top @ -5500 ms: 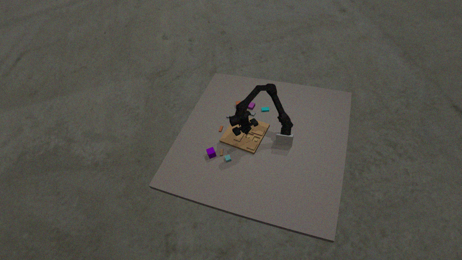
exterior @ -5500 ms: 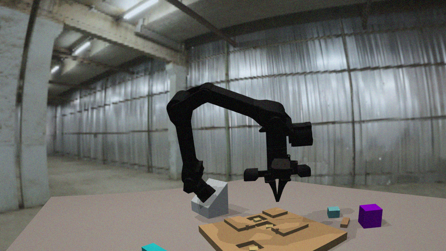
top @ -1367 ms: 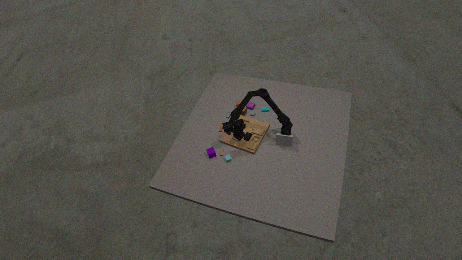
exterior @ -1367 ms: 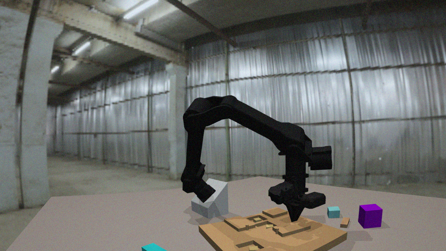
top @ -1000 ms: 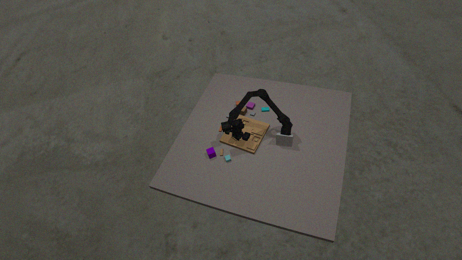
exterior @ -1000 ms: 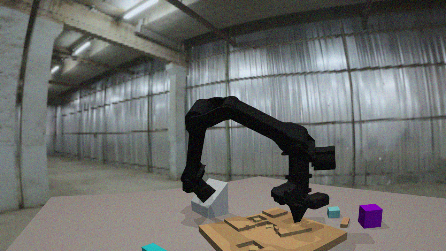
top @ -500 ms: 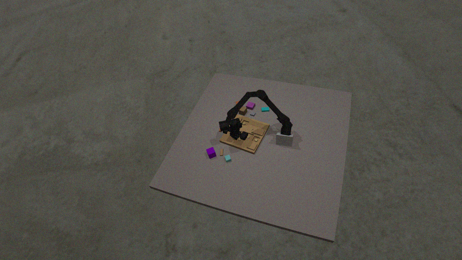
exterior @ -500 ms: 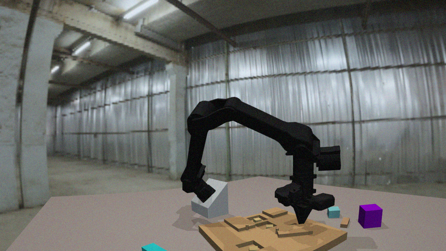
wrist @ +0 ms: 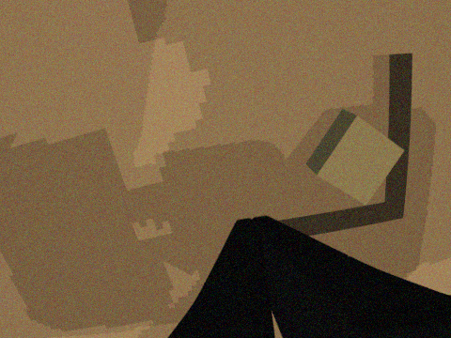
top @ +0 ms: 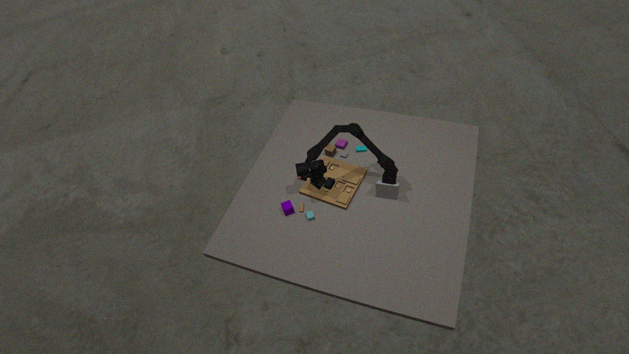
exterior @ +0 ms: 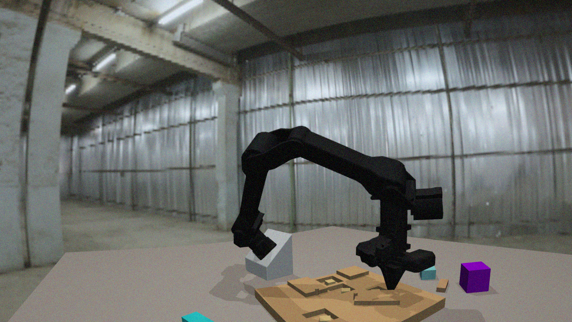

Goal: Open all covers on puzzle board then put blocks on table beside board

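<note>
My gripper tip is 14 cm to the right of the orange piece, 5 cm short of it and 2 cm above it. From my gripper tip the other things lie so: brown block 29 cm to the right, 6 cm ahead; purple cube 18 cm to the left, 11 cm ahead; light blue block 18 cm to the left, 3 cm behind, 1 cm below.
</note>
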